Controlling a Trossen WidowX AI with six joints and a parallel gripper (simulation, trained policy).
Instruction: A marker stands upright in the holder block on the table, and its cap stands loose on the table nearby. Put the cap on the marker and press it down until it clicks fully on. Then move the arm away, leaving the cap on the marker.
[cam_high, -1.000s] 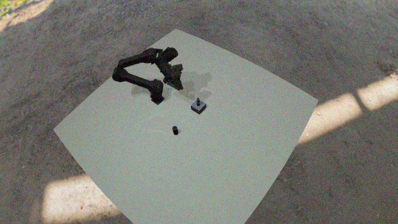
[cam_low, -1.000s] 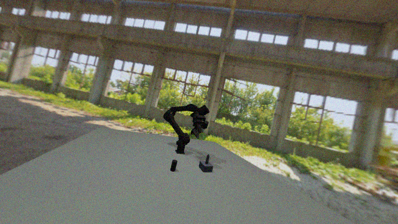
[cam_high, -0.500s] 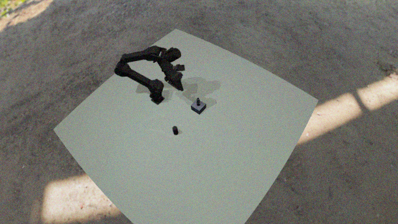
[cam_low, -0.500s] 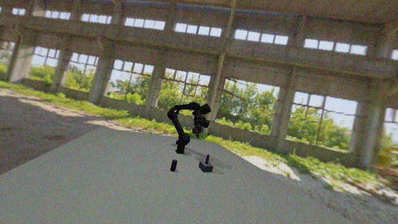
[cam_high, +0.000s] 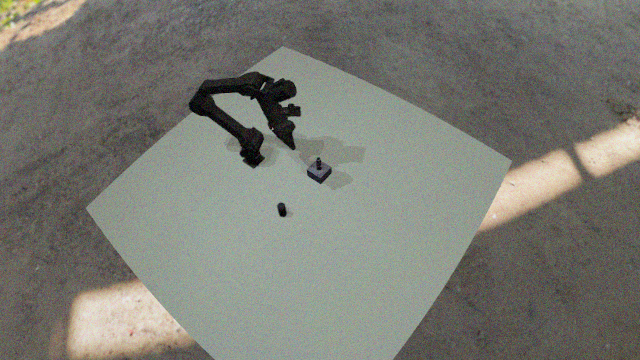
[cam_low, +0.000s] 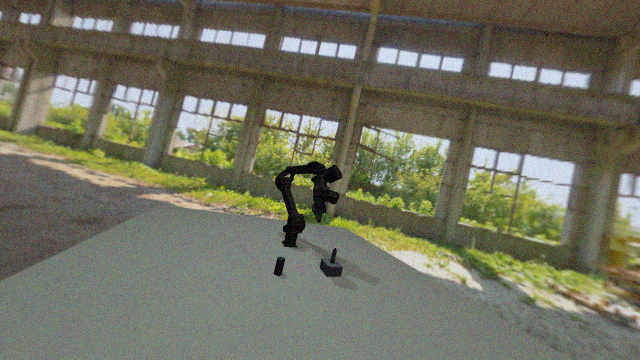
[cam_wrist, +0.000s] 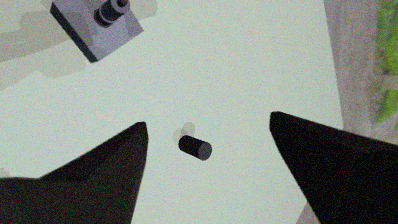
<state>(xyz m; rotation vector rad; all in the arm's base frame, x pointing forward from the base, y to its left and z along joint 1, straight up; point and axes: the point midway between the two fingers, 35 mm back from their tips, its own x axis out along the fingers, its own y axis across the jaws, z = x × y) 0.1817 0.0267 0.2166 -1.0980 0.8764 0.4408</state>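
Right now the black cap is 5 cm ahead of my gripper tip, 13 cm to the right of it and 16 cm below it. From my gripper tip the other things lie so: grey holder block: 4 cm ahead, 7 cm to the left, 17 cm below.
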